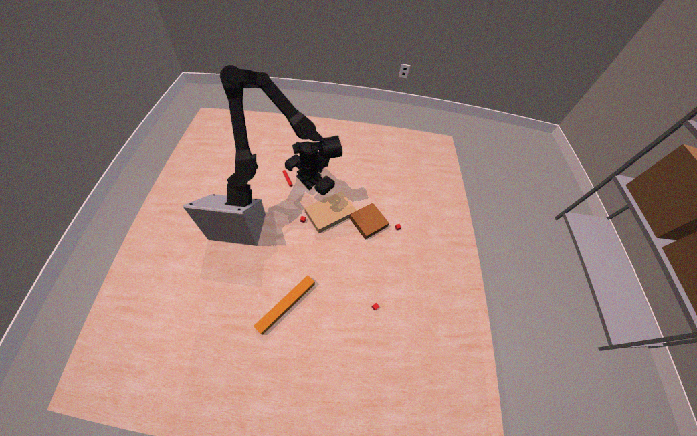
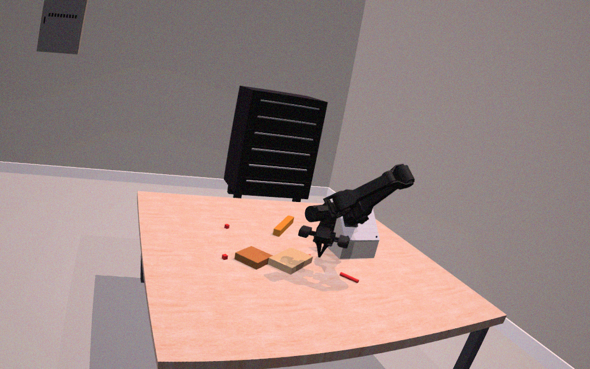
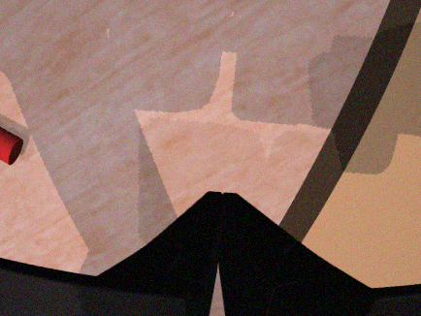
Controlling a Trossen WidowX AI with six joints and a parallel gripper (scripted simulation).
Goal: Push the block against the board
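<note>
The light tan board lies 9 cm ahead of my gripper tip, 6 cm to the right of it and 4 cm below it. From my gripper tip the other things lie so: long orange bar (41 cm to the right, 4 cm below, 1 cm behind); red stick (10 cm behind, 8 cm to the left, 5 cm below); brown square block (23 cm ahead, 7 cm to the right, 4 cm below).
</note>
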